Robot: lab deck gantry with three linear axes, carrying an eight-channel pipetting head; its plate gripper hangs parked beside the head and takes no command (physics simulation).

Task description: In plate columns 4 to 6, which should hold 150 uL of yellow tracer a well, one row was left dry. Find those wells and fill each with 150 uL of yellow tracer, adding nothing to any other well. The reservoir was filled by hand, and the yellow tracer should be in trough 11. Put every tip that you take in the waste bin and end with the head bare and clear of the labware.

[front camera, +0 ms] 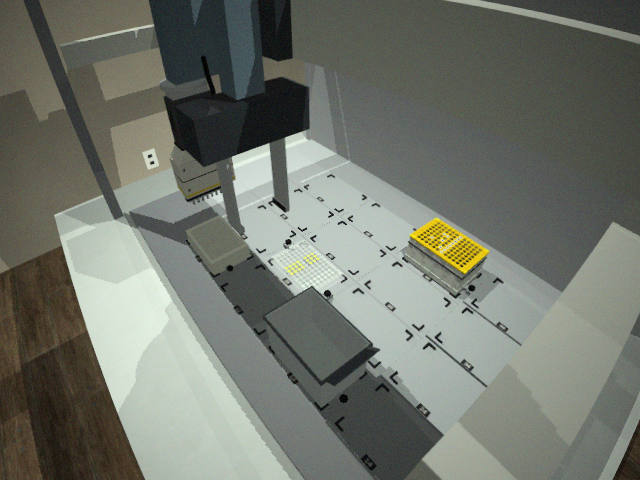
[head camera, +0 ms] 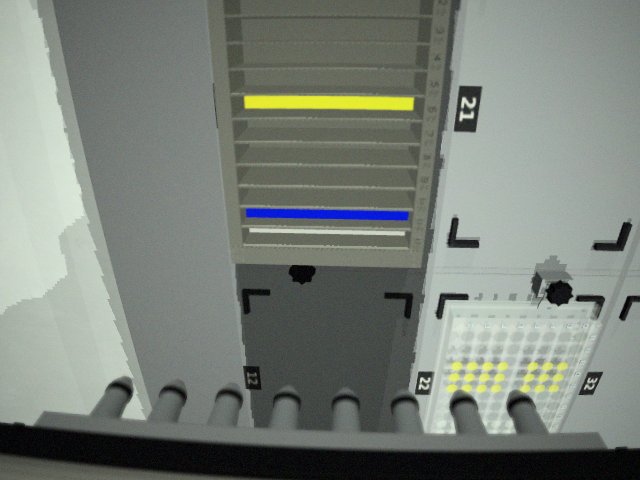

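Back wall (front camera: 548, 218), visible. Deck label 21 (head camera: 468, 102), visible.
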